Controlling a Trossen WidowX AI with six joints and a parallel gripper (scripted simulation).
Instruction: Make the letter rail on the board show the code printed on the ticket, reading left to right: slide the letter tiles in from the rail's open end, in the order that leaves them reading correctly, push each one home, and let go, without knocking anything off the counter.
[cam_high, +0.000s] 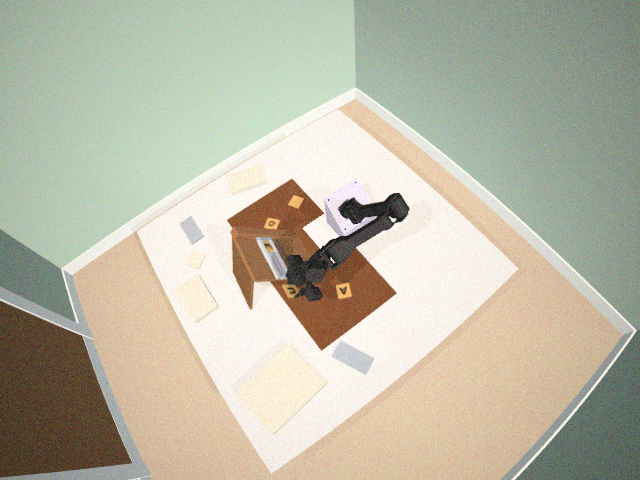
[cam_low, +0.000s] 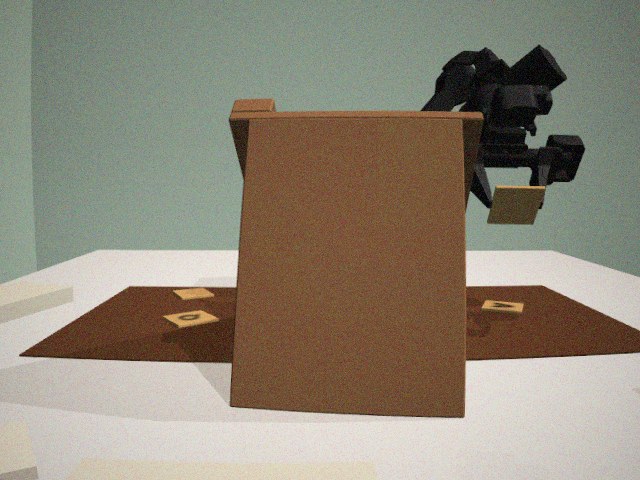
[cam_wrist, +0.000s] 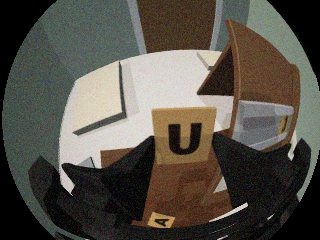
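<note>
My gripper tip is now 10 cm past the white ticket, 9 cm to the left of it and 8 cm above it. The rest, counted from my gripper tip: brown mat 21 cm behind, 17 cm below, 15 cm to the right.
</note>
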